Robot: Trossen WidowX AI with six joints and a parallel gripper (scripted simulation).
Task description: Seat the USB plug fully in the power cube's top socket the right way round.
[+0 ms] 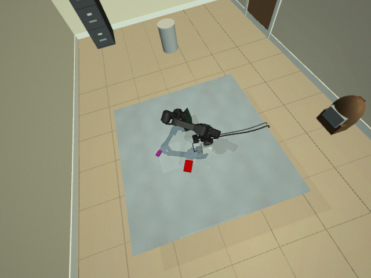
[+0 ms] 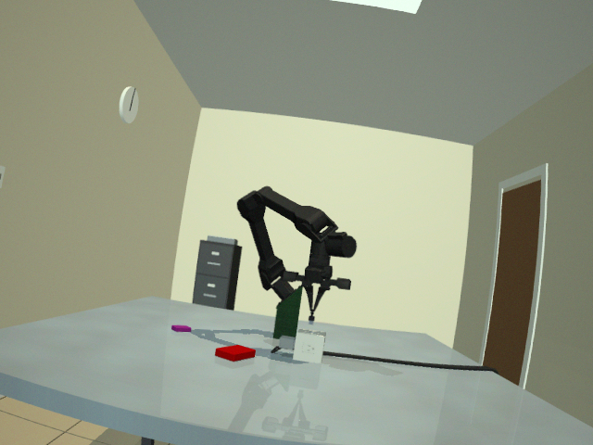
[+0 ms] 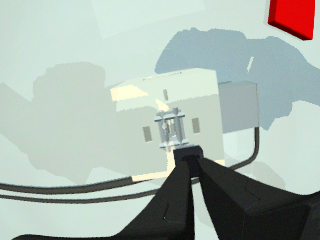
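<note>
Right now my gripper tip is 20 mm above the dark USB plug. Also, from my gripper tip: red block: 180 mm to the right, 120 mm below, 90 mm ahead; then small magenta block: 390 mm to the right, 130 mm below, 100 mm behind.
</note>
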